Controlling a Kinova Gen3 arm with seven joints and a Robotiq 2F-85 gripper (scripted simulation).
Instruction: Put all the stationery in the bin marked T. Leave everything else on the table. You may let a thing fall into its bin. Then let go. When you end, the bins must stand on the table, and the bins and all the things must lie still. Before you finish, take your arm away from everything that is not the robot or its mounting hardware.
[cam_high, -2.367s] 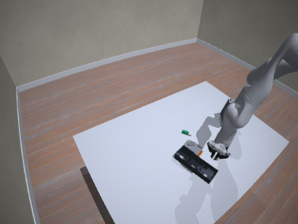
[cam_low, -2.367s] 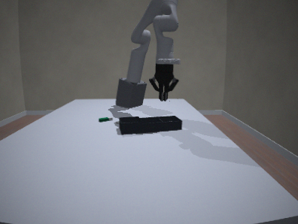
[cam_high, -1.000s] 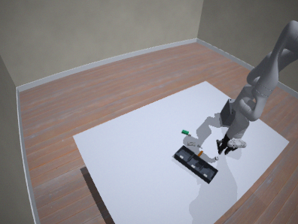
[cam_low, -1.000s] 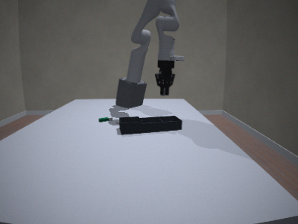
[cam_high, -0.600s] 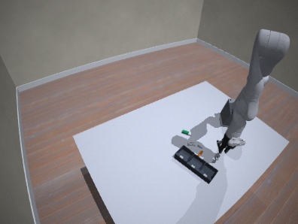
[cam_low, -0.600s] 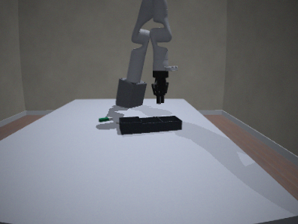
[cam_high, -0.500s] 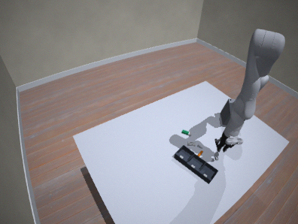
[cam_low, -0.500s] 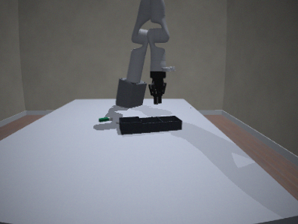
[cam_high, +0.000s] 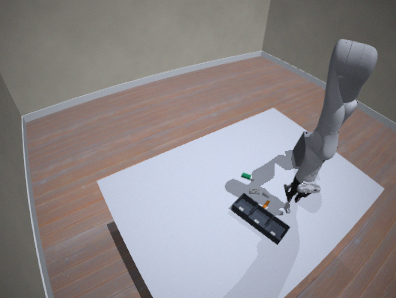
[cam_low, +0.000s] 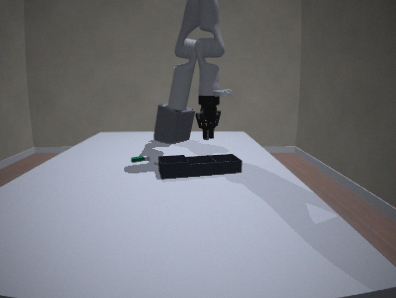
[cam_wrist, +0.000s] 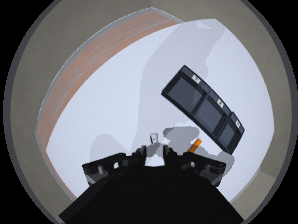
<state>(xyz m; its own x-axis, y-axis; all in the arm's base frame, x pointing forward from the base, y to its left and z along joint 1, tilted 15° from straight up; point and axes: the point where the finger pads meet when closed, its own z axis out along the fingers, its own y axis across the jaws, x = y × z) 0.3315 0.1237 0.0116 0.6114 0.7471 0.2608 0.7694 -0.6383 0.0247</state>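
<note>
My hand is 8 cm above the tiny pale thing. Round my hand: small orange thing: 6 cm ahead, 8 cm to the right, 9 cm below; then long black bin: 15 cm ahead, 4 cm to the right, 7 cm below; then thin grey stick: 2 cm ahead, 12 cm to the right, 9 cm below.
</note>
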